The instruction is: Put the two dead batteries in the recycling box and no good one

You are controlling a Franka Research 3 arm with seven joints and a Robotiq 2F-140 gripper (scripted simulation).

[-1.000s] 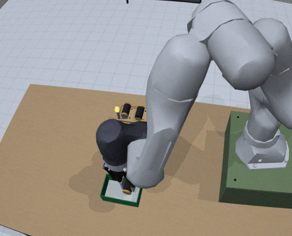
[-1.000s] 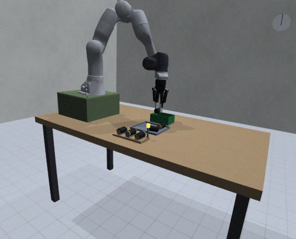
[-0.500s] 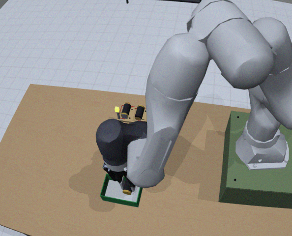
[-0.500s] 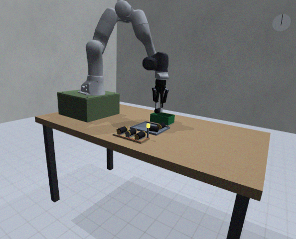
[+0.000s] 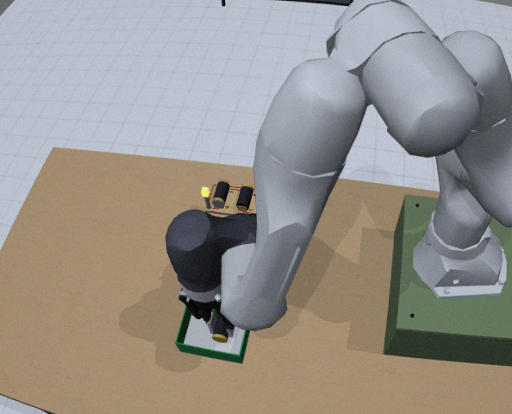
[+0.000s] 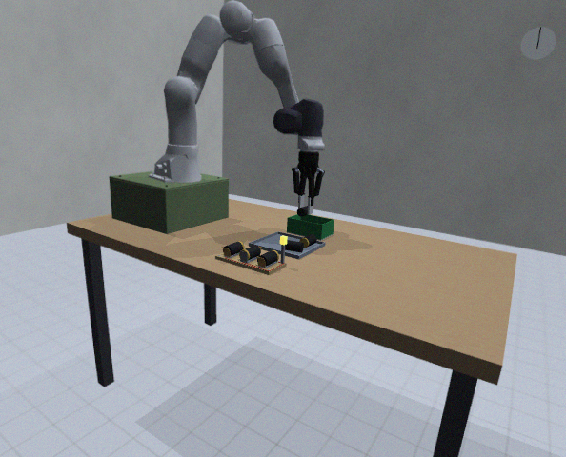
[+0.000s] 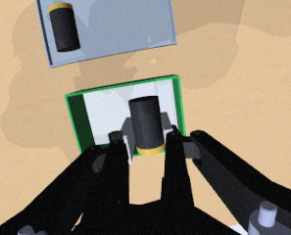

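The green recycling box is 9 cm below my hand and 3 cm ahead of it. Round my hand: bulb (35 cm to the right, 15 cm ahead, 3 cm below); then grey bulb post (35 cm to the right, 15 cm ahead, 7 cm below); then tray (18 cm to the right, 10 cm below, 5 cm ahead).
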